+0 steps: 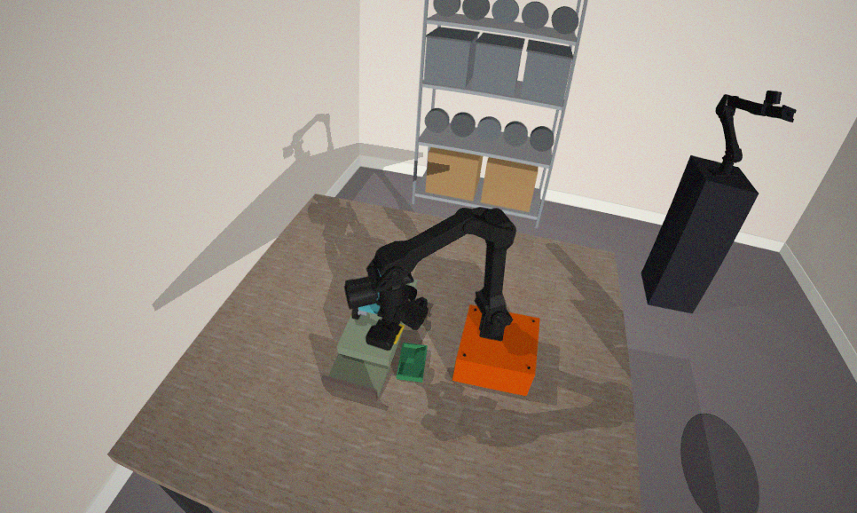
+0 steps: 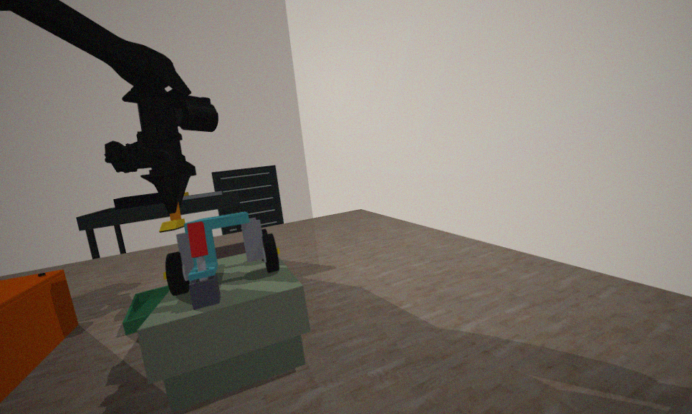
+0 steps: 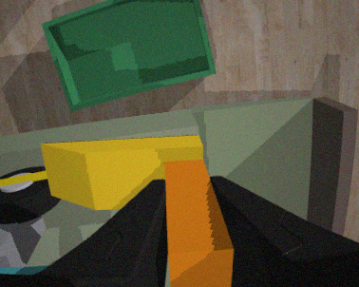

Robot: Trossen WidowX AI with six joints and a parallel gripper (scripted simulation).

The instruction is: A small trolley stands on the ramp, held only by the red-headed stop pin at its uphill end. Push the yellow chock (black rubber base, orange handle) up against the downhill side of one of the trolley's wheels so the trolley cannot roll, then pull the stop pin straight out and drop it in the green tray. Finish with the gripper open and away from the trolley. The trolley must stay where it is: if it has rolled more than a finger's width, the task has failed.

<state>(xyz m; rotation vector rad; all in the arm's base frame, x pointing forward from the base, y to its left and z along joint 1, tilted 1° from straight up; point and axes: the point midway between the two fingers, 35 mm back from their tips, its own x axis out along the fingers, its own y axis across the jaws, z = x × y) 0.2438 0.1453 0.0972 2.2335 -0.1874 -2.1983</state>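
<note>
Right now the red-headed stop pin is 70 mm ahead of my gripper tip, 260 mm to the right of it and 30 mm below it. The rest, counted from my gripper tip: yellow chock: 20 mm to the right, 10 mm below; then ramp block: 80 mm ahead, 150 mm to the right, 110 mm below; then blue trolley: 80 mm ahead, 150 mm to the right, 40 mm below.
</note>
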